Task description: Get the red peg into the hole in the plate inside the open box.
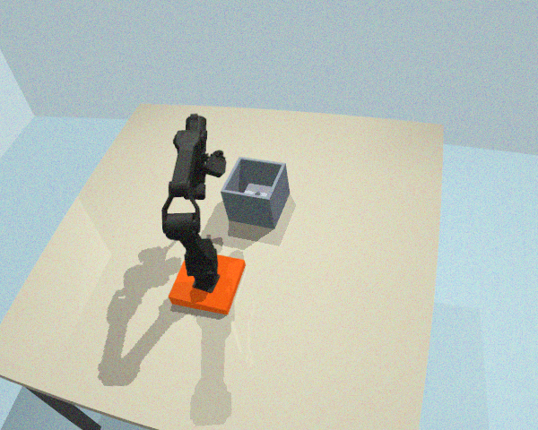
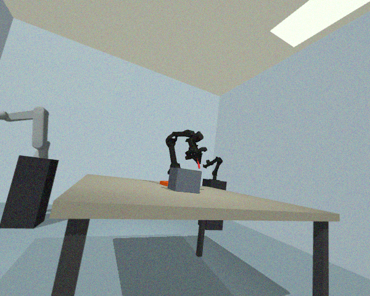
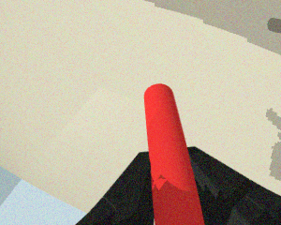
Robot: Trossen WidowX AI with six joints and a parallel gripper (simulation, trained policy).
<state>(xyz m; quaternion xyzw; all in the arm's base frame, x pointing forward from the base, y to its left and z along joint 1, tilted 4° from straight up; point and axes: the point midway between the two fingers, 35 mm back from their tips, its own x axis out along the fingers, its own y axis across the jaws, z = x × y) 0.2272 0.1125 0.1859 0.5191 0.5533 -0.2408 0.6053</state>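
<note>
My gripper tip is 10 cm short of the plate, 14 cm to the left of it and 15 cm above it. The rest, counted from my gripper tip: red peg 1 cm to the right, 1 cm above.
</note>
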